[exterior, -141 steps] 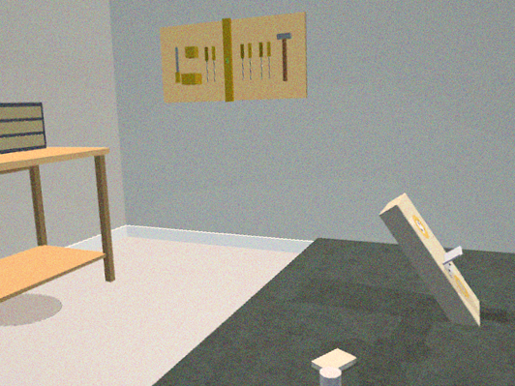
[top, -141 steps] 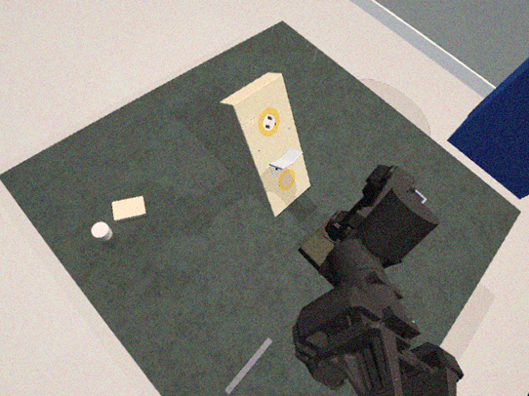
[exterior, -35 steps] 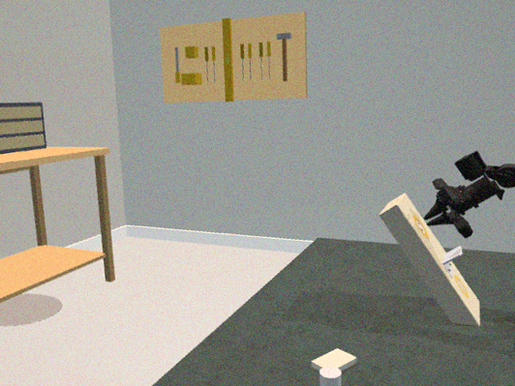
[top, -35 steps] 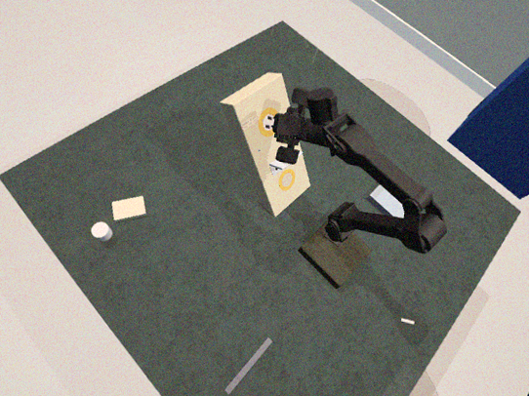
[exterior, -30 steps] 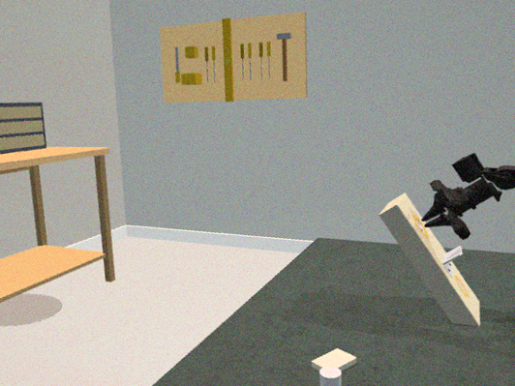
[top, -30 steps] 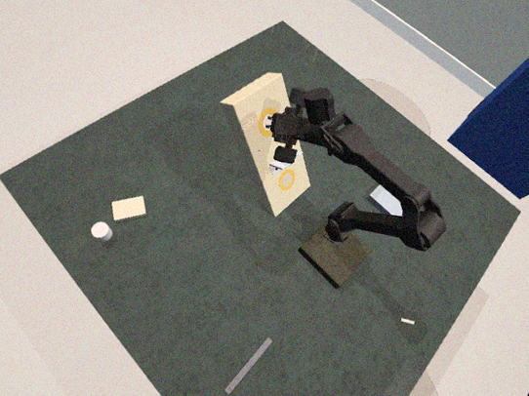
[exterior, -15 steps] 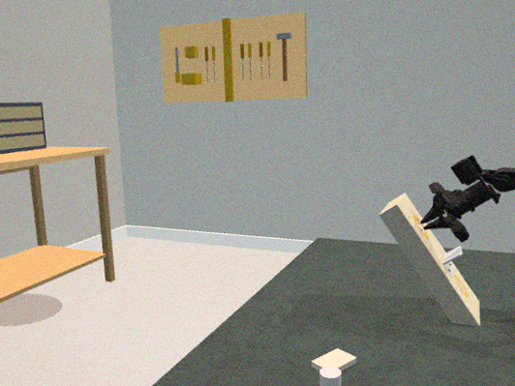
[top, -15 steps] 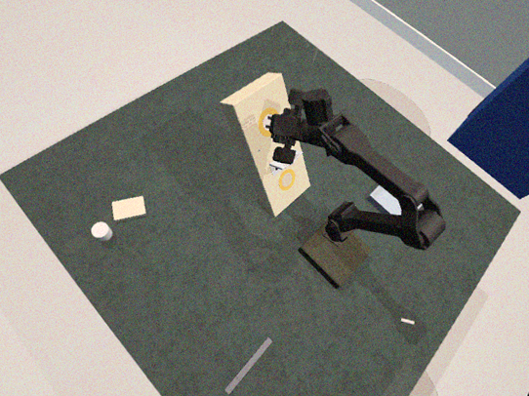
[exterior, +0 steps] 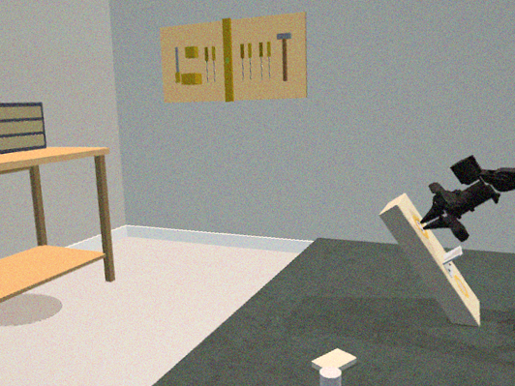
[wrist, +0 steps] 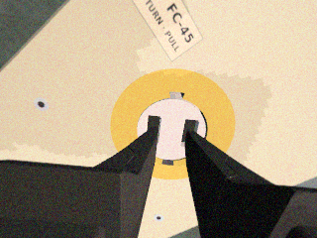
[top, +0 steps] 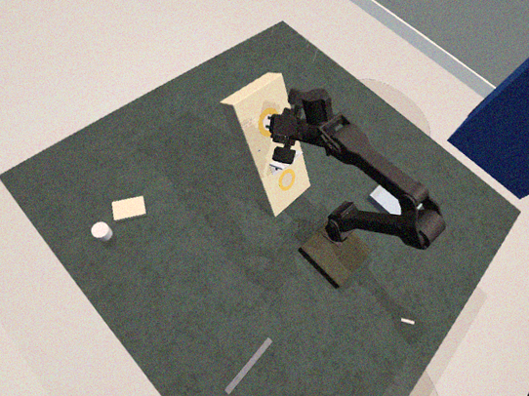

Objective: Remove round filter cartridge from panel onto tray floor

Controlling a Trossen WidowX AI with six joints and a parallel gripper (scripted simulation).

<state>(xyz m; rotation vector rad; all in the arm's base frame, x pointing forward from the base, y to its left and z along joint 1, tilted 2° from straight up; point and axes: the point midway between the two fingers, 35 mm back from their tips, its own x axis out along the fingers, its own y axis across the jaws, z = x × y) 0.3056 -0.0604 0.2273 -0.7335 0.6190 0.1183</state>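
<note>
My gripper tip is now 20 mm short of the round filter cartridge and 10 mm above it. Also, from my gripper tip: cream service panel 90 mm below, 30 mm behind; then cream block 380 mm to the left, 240 mm below, 220 mm ahead; then white bracket 100 mm below, 80 mm behind, 10 mm to the left.
</note>
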